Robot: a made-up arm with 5 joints.
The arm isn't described. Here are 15 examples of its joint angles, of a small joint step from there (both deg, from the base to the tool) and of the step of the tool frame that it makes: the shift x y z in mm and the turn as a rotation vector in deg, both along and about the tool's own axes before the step.
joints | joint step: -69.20 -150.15 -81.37 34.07 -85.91 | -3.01 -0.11 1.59 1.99 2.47
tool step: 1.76 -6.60 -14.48 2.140 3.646 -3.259
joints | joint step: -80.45 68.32 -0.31 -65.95 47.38 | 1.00 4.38 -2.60 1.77 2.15
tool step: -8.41 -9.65 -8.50 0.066 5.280 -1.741
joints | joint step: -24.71 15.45 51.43 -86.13 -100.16 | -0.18 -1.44 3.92 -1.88 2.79
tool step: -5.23 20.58 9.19 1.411 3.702 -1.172
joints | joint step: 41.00 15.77 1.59 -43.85 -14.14 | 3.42 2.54 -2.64 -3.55 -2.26
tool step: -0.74 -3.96 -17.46 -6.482 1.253 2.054
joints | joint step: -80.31 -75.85 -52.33 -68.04 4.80 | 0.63 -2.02 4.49 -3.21 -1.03
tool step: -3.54 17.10 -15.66 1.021 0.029 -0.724
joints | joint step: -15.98 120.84 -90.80 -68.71 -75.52 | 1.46 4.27 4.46 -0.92 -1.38
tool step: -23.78 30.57 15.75 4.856 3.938 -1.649
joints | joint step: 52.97 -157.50 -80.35 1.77 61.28 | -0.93 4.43 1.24 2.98 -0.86
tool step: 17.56 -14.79 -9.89 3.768 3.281 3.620
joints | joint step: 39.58 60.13 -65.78 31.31 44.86 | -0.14 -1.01 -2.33 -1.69 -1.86
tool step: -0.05 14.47 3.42 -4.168 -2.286 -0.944
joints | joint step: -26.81 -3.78 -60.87 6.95 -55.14 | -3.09 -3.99 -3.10 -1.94 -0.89
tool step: 47.90 9.28 25.09 -1.018 -6.765 7.314
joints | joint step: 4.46 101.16 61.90 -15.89 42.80 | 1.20 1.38 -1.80 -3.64 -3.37
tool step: -5.98 1.22 -5.81 -3.350 -5.513 -3.992
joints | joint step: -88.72 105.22 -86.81 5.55 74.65 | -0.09 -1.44 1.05 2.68 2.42
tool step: -4.44 -5.36 2.57 0.845 1.230 3.128
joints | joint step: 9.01 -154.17 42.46 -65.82 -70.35 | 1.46 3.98 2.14 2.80 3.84
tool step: -38.62 9.31 27.13 -1.257 6.877 -7.645
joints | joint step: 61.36 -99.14 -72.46 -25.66 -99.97 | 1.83 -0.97 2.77 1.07 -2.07
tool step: -15.17 10.65 16.96 -3.054 -1.289 -3.954
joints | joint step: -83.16 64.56 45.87 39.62 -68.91 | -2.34 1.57 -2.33 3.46 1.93
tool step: 11.29 11.54 11.39 2.591 2.332 -3.002
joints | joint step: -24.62 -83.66 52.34 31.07 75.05 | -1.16 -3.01 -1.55 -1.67 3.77
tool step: 15.15 34.84 17.93 -3.727 6.432 -4.106
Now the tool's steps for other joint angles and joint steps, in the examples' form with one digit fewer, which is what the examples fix.
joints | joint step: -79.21 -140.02 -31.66 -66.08 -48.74 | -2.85 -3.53 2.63 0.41 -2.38
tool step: 36.9 1.4 -27.1 2.42 -5.85 -0.11
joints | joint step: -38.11 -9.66 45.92 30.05 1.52 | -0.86 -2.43 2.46 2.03 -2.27
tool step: 3.8 3.8 -11.7 3.48 -0.41 0.56
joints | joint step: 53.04 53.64 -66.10 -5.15 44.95 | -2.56 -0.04 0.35 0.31 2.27
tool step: -19.3 -13.0 -7.8 2.04 0.32 -0.18
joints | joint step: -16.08 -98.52 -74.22 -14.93 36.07 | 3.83 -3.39 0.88 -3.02 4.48
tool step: -8.4 13.1 -20.7 1.41 2.32 -2.16
